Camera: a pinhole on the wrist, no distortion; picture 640 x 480 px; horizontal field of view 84.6 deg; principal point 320.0 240.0 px. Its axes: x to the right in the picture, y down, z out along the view. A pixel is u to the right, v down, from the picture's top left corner.
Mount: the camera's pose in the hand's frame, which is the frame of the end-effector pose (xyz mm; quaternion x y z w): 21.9 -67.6 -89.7 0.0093 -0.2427 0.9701 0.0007
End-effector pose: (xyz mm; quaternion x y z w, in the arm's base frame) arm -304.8 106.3 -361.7 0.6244 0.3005 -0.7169 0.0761
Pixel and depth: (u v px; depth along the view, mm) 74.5 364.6 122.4
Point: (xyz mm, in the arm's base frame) -403.5 269.2 -409.8
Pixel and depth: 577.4 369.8 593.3
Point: -770.6 258.4 212.9
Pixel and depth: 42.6 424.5 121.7
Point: -405.4 291.8 -414.1
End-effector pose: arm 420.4 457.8 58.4 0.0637 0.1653 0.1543 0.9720
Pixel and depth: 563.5 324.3 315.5
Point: 381.2 117.2 213.7
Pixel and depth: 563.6 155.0 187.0
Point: 393.1 307.5 162.2
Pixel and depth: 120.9 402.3 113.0
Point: 540.1 329.7 -11.9
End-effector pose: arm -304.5 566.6 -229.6 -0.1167 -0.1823 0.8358 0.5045
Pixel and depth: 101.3 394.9 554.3
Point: -148.9 1077.2 247.5
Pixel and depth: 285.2 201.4 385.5
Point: -268.3 665.5 103.4
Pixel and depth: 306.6 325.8 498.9
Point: -110.0 729.3 208.3
